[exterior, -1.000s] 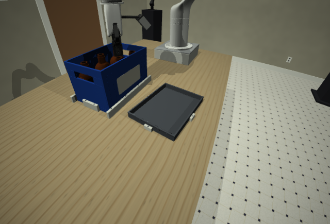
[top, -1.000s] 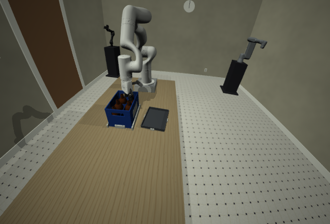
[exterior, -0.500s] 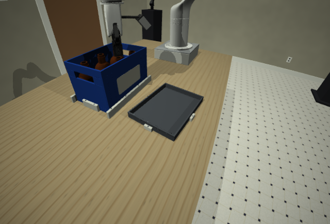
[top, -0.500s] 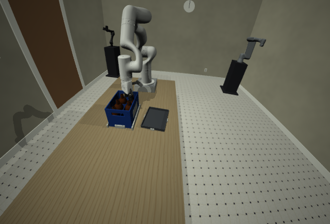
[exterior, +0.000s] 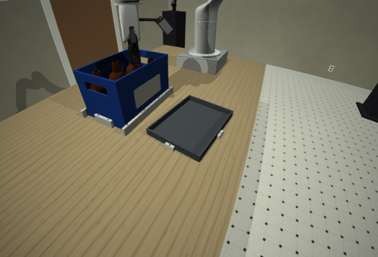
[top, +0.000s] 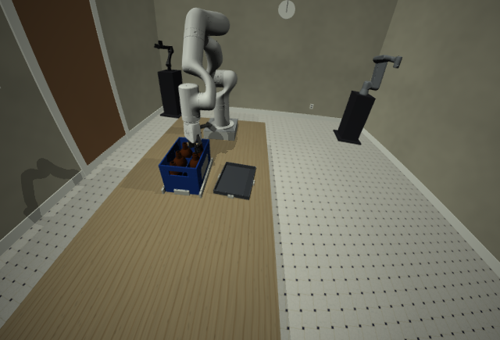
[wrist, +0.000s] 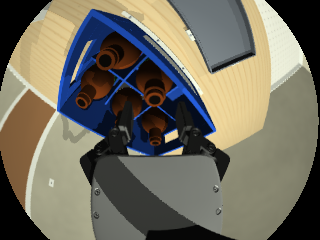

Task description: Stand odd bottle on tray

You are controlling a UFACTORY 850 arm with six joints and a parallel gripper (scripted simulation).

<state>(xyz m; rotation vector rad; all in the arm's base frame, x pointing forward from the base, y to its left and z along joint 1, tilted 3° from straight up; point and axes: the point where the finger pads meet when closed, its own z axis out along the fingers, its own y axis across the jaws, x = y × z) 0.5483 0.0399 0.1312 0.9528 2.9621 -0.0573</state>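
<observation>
The bottle is 110 mm below my hand. The rest, counted from my hand: dark grey tray 30 mm behind, 220 mm to the left, 190 mm below; then blue crate 10 mm ahead, 40 mm to the right, 120 mm below.
</observation>
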